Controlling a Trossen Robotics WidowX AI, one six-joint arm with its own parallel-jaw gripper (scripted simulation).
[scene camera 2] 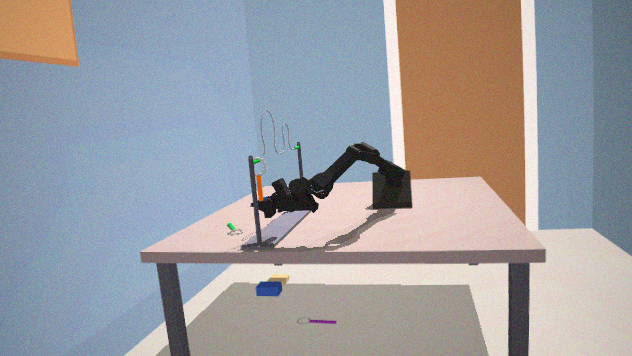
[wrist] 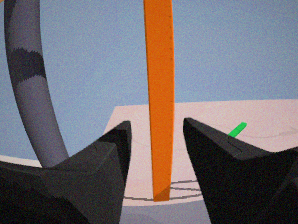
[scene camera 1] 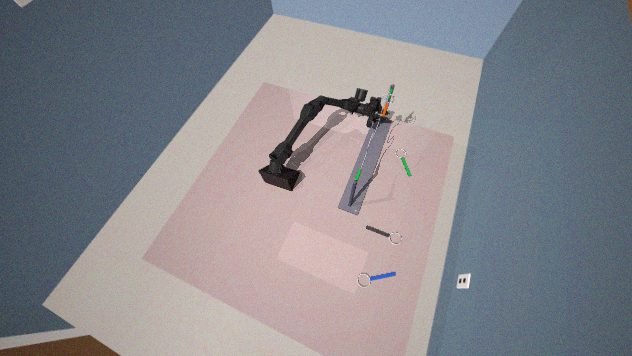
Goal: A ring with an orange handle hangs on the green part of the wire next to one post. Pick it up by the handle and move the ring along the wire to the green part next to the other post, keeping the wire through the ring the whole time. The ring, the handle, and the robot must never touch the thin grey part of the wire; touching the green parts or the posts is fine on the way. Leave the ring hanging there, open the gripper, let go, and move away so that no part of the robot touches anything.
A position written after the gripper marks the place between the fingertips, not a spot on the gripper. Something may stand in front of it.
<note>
In view: the gripper (scene camera 2: 253, 203).
The gripper is seen too in the wrist view (wrist: 157, 126).
</note>
